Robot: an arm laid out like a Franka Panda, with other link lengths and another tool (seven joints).
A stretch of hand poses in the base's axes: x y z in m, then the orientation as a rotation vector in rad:
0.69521, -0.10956, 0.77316, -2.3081, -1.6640, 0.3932
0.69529, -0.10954, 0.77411, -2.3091, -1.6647, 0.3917
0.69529, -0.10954, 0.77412, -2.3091, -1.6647, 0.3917
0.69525, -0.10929, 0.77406, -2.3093, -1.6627, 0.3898
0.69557, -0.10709, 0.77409, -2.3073, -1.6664, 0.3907
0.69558, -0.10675, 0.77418, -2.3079, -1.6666, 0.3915
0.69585, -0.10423, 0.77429, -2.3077, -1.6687, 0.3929
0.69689, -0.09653, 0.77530, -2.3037, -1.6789, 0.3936
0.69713, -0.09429, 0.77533, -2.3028, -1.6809, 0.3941
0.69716, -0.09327, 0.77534, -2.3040, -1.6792, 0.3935
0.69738, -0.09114, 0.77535, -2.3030, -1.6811, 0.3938
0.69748, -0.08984, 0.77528, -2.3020, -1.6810, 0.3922
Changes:
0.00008, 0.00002, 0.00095, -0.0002, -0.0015, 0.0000
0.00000, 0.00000, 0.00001, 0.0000, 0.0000, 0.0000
-0.00004, 0.00025, -0.00006, 0.0015, -0.0002, -0.0015
0.00032, 0.00220, 0.00003, -0.0003, 0.0000, 0.0030
0.00001, 0.00034, 0.00009, -0.0009, 0.0000, 0.0000
0.00027, 0.00252, 0.00011, -0.0013, -0.0001, 0.0015
0.00104, 0.00770, 0.00101, -0.0010, -0.0017, 0.0076
0.00024, 0.00224, 0.00003, -0.0003, -0.0001, 0.0016
0.00003, 0.00102, 0.00001, 0.0001, -0.0002, -0.0015
0.00022, 0.00213, 0.00001, -0.0001, -0.0001, 0.0015
0.00010, 0.00130, -0.00007, 0.0015, -0.0002, 0.0001

